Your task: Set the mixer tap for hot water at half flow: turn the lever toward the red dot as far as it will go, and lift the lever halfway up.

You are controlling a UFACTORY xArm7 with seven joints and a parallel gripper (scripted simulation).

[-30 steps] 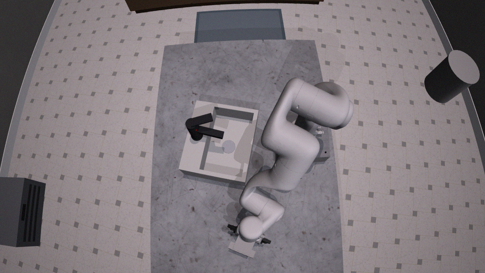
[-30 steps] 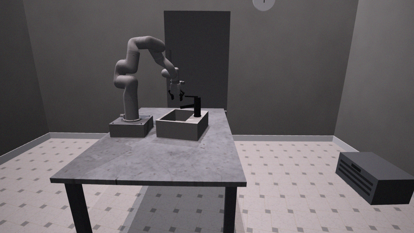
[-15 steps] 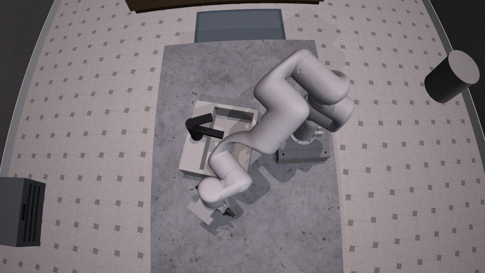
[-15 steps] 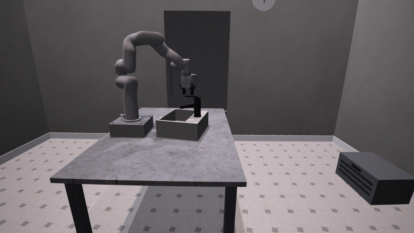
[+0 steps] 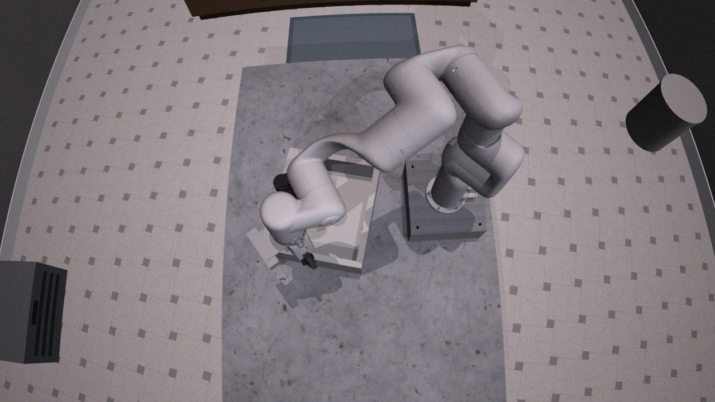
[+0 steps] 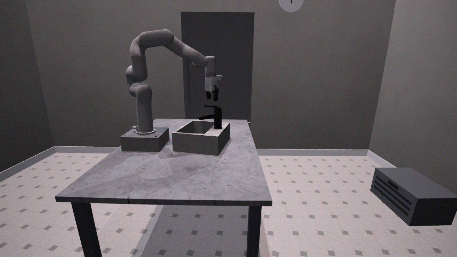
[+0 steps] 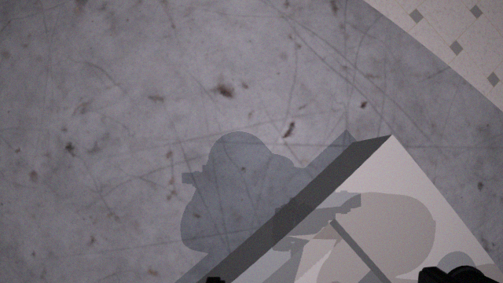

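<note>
The lever is 1 cm ahead of my hand, 19 cm to the right of it and 2 cm below it. Round my hand: black mixer tap (3 cm ahead, 18 cm to the right, 6 cm below); grey sink block (6 cm behind, 16 cm to the right, 25 cm below).
</note>
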